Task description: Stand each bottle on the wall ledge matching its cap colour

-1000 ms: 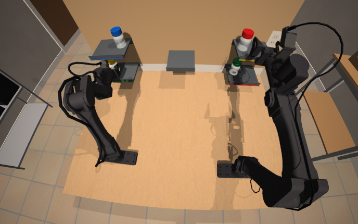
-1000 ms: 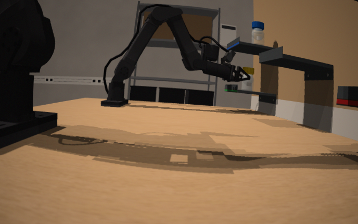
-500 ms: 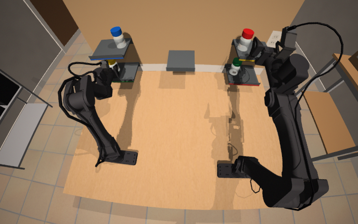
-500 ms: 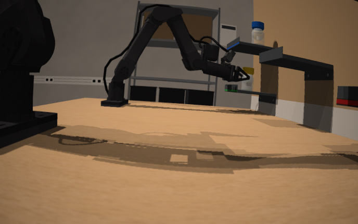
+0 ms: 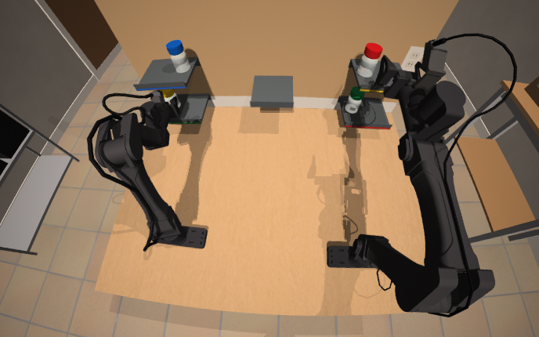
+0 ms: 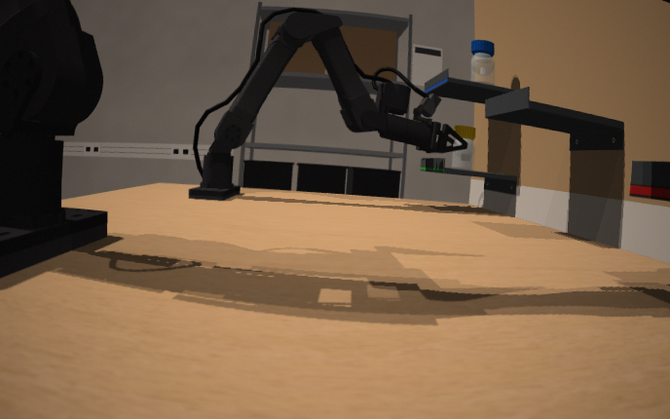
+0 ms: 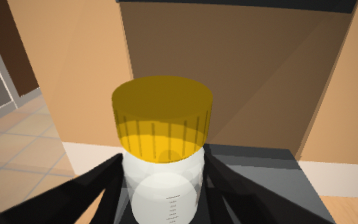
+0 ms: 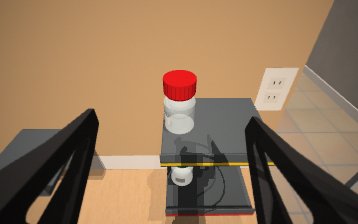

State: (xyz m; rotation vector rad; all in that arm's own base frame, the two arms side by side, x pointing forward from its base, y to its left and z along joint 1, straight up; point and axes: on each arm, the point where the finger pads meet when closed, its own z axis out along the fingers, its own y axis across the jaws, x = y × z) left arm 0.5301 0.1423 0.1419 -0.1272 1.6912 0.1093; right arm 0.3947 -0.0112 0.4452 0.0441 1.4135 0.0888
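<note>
My right hand is 19 cm short of the red-capped bottle, 13 cm above it and 1 cm to the right of it. The rest, counted from my right hand: blue-capped bottle: 67 cm to the left, 15 cm ahead, 13 cm below; then green-capped bottle: 32 cm below, 20 cm ahead; then yellow-capped bottle: 78 cm to the left, 32 cm below, 14 cm ahead.
</note>
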